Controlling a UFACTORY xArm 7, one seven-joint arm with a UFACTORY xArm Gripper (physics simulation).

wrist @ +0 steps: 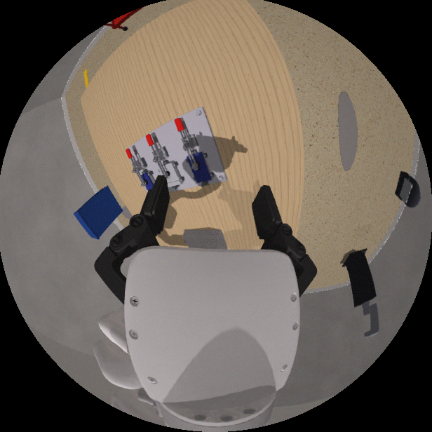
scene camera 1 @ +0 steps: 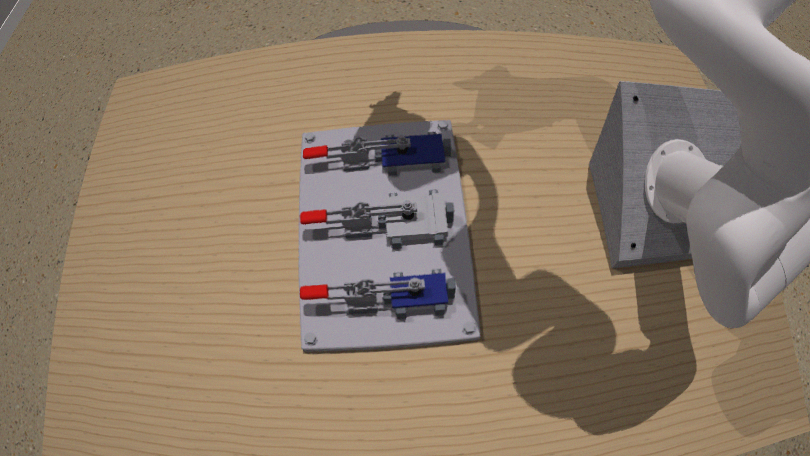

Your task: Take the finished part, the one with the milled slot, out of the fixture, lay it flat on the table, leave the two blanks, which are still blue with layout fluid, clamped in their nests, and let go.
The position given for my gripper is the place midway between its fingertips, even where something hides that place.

In view: my gripper (wrist: pixel 213 189), a blue blank (scene camera 1: pixel 425 150), a finished part (scene camera 1: pixel 430 219), a blue blank (scene camera 1: pixel 435 292) and a fixture plate (scene camera 1: pixel 326 257).
The fixture plate is seen too in the wrist view (wrist: pixel 167 135).
